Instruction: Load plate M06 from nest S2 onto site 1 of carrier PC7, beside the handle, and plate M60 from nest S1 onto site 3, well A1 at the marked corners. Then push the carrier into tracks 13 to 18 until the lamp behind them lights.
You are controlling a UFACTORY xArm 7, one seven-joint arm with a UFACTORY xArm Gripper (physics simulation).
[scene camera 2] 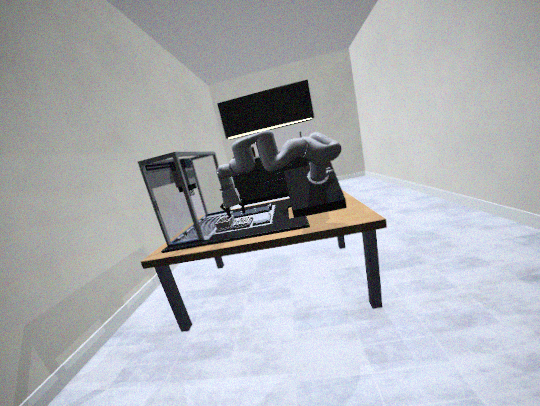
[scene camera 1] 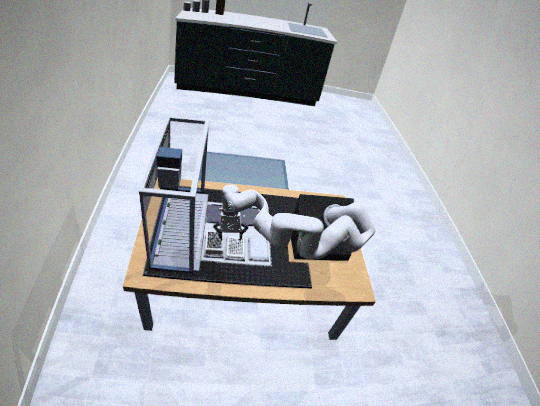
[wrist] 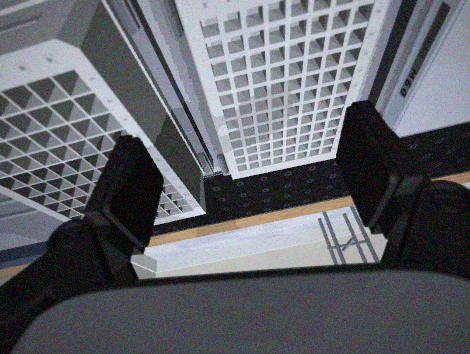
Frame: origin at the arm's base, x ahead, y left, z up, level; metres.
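Where they show: gripper, fingertip midpoint: (scene camera 2: pixel 237 215) (scene camera 1: pixel 230 239) (wrist: pixel 242 145); arm's base, link origin: (scene camera 2: pixel 317 176) (scene camera 1: pixel 334 216).
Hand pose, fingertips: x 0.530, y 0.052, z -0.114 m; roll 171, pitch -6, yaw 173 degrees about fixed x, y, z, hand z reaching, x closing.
Things, the pixels of their top centre, and the offset from my fingertips. "*": a spot on its surface instead. Level surfaces: height alone.
- white many-welled plate, top centre: (wrist: pixel 285 107) (scene camera 1: pixel 235 246) (scene camera 2: pixel 242 220) 0.032 m down, 0.027 m back, 0.017 m left
- taller plate with darker wells, top centre: (wrist: pixel 90 183) (scene camera 1: pixel 214 240) (scene camera 2: pixel 224 218) 0.005 m down, 0.080 m ahead, 0.000 m left
- flat white plate, top centre: (scene camera 1: pixel 258 247) (scene camera 2: pixel 261 216) 0.032 m down, 0.142 m back, 0.023 m left
- dark purplish flat part, surface spot: (scene camera 1: pixel 250 216) * 0.048 m down, 0.129 m back, 0.210 m right
- blue-topped box, surface spot: (scene camera 1: pixel 169 165) * 0.358 m up, 0.297 m ahead, 0.108 m right
- wooden table, surface height: 0.072 m down
My gripper (scene camera 1: pixel 230 235) (scene camera 2: pixel 236 214) (wrist: pixel 242 145) is open and empty. In the wrist view its fingers stand apart above a white many-welled plate (scene camera 1: pixel 235 247) (wrist: pixel 280 85), near that plate's end. A taller plate with darker wells (scene camera 1: pixel 214 241) (wrist: pixel 60 55) stands to the left, partly behind the left finger. To the right lies a flat white plate (scene camera 1: pixel 259 249) (wrist: pixel 435 100); the label beside it seems to read M60. A dark purplish flat part (scene camera 1: pixel 250 216), perhaps the carrier, lies behind the gripper; its name and handle cannot be made out. Label M06 and the lamp cannot be made out.
A tall frame (scene camera 1: pixel 193 235) (scene camera 2: pixel 191 200) stands at the table's left around a ribbed track bed (scene camera 1: pixel 177 235). A blue-topped box (scene camera 1: pixel 169 165) hangs inside it. The arm's black base plate (scene camera 1: pixel 325 204) is on the right of the wooden table (scene camera 1: pixel 345 287).
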